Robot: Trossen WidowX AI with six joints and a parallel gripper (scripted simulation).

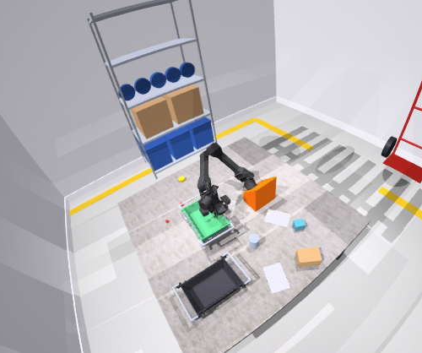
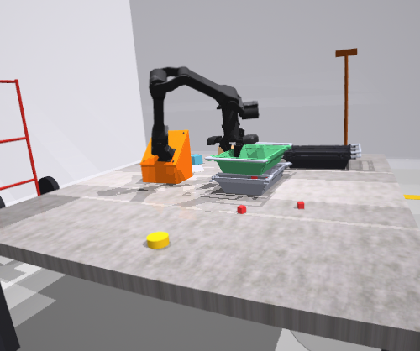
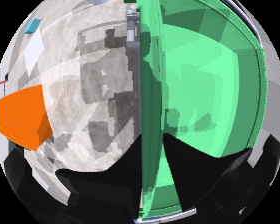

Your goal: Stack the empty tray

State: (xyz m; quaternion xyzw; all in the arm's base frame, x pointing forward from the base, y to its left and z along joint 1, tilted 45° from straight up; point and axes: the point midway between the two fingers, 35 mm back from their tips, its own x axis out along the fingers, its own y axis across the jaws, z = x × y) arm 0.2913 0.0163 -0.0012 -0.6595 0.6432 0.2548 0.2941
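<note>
Now: the green tray 8 cm ahead of my gripper tip and 3 cm above it. Round my gripper tip: yellow disc: 2 cm ahead, 53 cm to the right, 7 cm below; then blue cube: 36 cm behind, 35 cm to the left, 6 cm below; then grey cylinder: 8 cm behind, 27 cm to the left, 5 cm below.
</note>
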